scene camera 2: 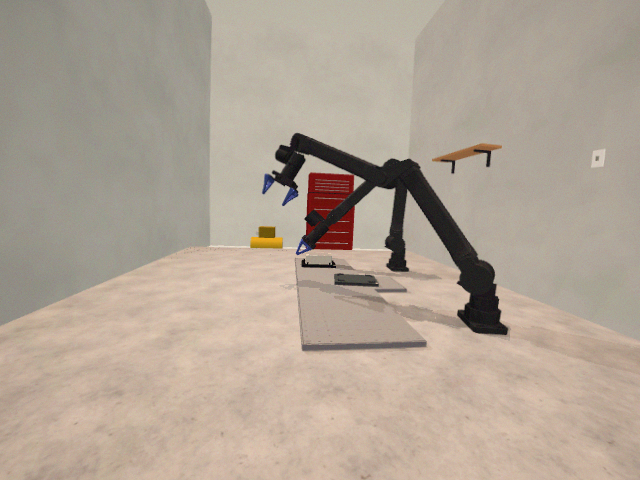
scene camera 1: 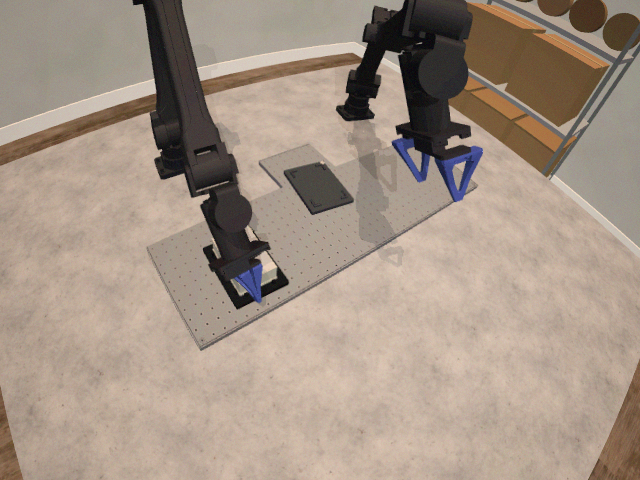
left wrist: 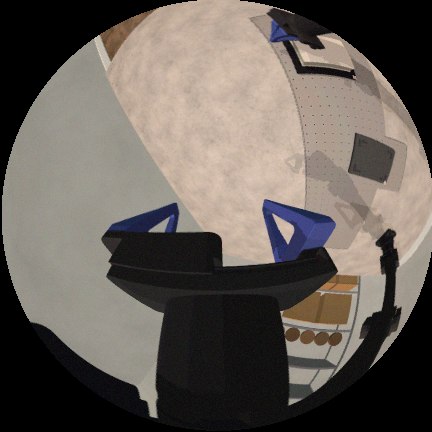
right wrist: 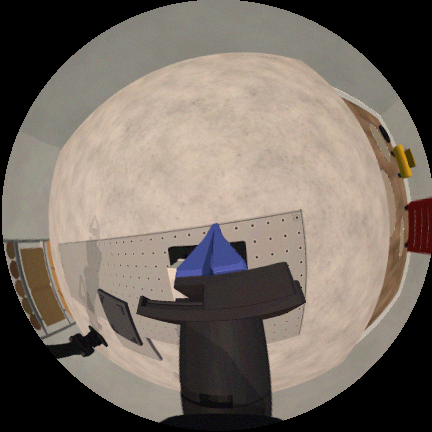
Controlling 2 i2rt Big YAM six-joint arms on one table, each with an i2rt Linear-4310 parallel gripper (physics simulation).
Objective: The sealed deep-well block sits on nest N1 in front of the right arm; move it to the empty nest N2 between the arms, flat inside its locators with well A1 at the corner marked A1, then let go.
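Places are measured from the left arm's base along level axes (x right, y up, z back), in millimetres.
Where they show: left gripper, fingertip midpoint: point(scene camera 2: 272, 199) point(scene camera 1: 439, 190) point(left wrist: 219, 205); right gripper, fingertip midpoint: point(scene camera 2: 296, 254) point(scene camera 1: 259, 301) point(left wrist: 271, 41) point(right wrist: 215, 226); left arm's base, origin of the base link: point(scene camera 2: 480, 324) point(scene camera 1: 354, 113) point(left wrist: 385, 237) point(right wrist: 98, 335); right arm's base, origin of the base link: point(scene camera 2: 397, 268) point(scene camera 1: 177, 165).
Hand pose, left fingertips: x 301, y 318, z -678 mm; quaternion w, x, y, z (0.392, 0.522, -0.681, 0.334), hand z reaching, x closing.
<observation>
Things, the pixels of their top centre, and the offset from my left fingertips. "spot": a spot on its surface instead.
- white sealed deep-well block, middle of its top: point(scene camera 1: 243, 252) point(scene camera 2: 318, 254) dy -251, dx +253, dz +161 mm
- black nest N1, surface spot: point(scene camera 1: 240, 301) spot: dy -293, dx +286, dz +79 mm
- dark nest N2, middle of its top: point(scene camera 1: 318, 182) point(right wrist: 115, 320) point(left wrist: 374, 161) point(scene camera 2: 355, 276) dy -287, dx +2, dz +339 mm
The white sealed deep-well block point(scene camera 1: 270, 269) point(scene camera 2: 318, 259) point(left wrist: 322, 56) point(right wrist: 174, 278) sits flat on the black nest N1 point(scene camera 1: 240, 301) at the near-left end of the perforated baseplate point(scene camera 1: 310, 242) point(scene camera 2: 351, 320) point(left wrist: 326, 112) point(right wrist: 132, 257). My right gripper point(scene camera 1: 256, 296) point(scene camera 2: 302, 248) point(right wrist: 215, 226) point(left wrist: 271, 41) is just above the block with its blue fingers pressed together and nothing between them. The dark nest N2 point(scene camera 1: 317, 187) point(scene camera 2: 355, 279) point(left wrist: 370, 158) point(right wrist: 118, 316) lies empty in the middle of the plate. My left gripper point(scene camera 1: 439, 189) point(scene camera 2: 274, 197) point(left wrist: 219, 205) is open and empty, high over the plate's far right end.
A metal shelf rack point(scene camera 1: 584, 121) with cardboard boxes stands at the back right. In scene camera 2, a red tool cabinet point(scene camera 2: 330, 209) and a yellow object point(scene camera 2: 266, 241) stand by the far wall, and a wooden wall shelf point(scene camera 2: 468, 150) hangs on the right.
</observation>
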